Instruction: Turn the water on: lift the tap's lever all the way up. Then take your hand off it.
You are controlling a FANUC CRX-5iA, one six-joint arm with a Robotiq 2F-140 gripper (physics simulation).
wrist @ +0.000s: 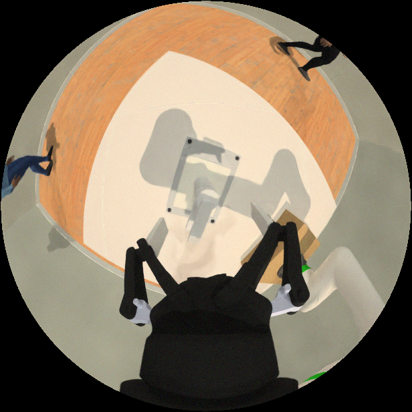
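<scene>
The tap (203, 186) is a pale grey body standing on a grey rectangular plate (228, 182) with dark bolts at its corners, near the middle of the wrist view. Its lever (201, 218), a flat grey bar, extends from the tap body down the view toward my gripper. Its exact tilt is hard to judge from this angle. My gripper (207, 217) is wide open, with one finger pad on each side of the lever and a visible gap to both. Nothing is held between the fingers.
The tap stands on a cream surface (135, 95). A brown cardboard box (285, 225) is behind my right finger, beside a white robot arm (345, 270) with a green ring. Orange wooden flooring (75, 130) lies beyond. One person (22, 167) is at the left, another (320, 55) at the upper right.
</scene>
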